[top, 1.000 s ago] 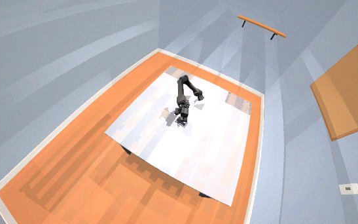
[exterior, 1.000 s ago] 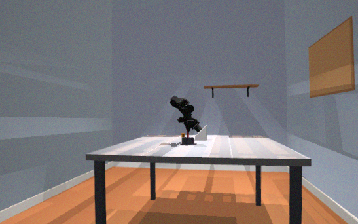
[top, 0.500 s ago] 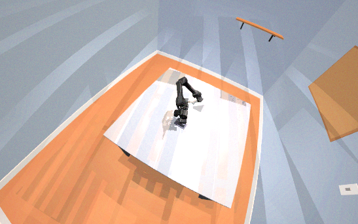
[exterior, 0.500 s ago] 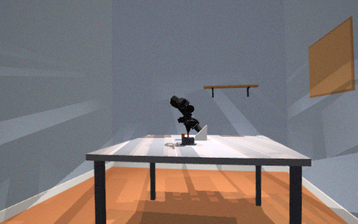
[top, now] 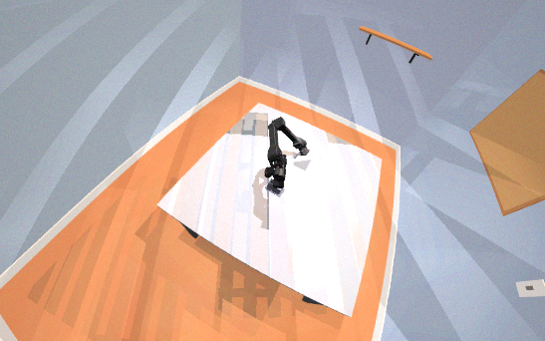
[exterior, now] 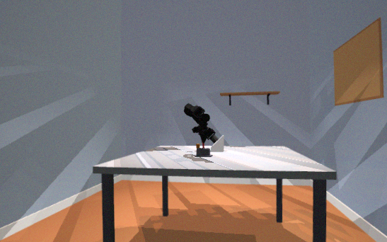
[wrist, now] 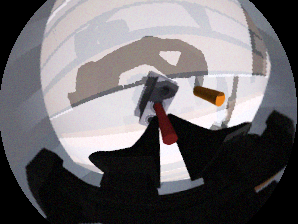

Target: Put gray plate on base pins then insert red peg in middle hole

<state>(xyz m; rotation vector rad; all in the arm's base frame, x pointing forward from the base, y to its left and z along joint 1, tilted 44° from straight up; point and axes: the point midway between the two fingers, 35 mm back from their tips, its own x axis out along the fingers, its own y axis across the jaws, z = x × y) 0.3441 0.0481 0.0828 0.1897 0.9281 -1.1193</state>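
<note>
Now: gripper tip right at the red peg. From my gripper tip the other things lie so: base 90 mm below; gray plate 50 mm below; orange peg 100 mm behind, 70 mm to the right, 60 mm below.
</note>
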